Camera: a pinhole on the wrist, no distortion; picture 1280 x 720 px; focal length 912.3 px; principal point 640.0 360.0 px. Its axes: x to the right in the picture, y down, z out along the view. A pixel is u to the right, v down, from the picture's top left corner.
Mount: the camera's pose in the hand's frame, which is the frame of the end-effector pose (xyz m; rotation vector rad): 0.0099 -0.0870 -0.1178 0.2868 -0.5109 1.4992
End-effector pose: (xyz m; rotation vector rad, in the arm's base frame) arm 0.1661 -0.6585 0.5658 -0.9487 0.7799 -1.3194
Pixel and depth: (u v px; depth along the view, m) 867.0 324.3 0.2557
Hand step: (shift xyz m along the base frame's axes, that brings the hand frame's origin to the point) 0.0514 0.0340 0.1980
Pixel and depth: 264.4 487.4 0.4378
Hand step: -0.0618 0.1319 0.4723
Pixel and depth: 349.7 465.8 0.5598
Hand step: 0.0058 0.1661 0.5681
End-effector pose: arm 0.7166 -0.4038 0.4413 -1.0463 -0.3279 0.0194
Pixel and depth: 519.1 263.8 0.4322
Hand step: -0.1196 0.0190 0.4022
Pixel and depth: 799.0 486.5 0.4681
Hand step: -0.2372 0.1270 0.3168
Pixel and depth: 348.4 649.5 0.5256
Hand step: -0.3493 -0.0845 0.4534
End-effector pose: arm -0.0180 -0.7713 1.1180 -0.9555 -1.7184 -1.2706
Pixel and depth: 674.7 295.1 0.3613
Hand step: -0.2500 0.1406 -0.1519
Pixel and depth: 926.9 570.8 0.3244
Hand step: -0.1194 0.1499 -0.1983
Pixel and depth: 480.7 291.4 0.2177
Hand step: -0.2096 0.0018 -0.1020
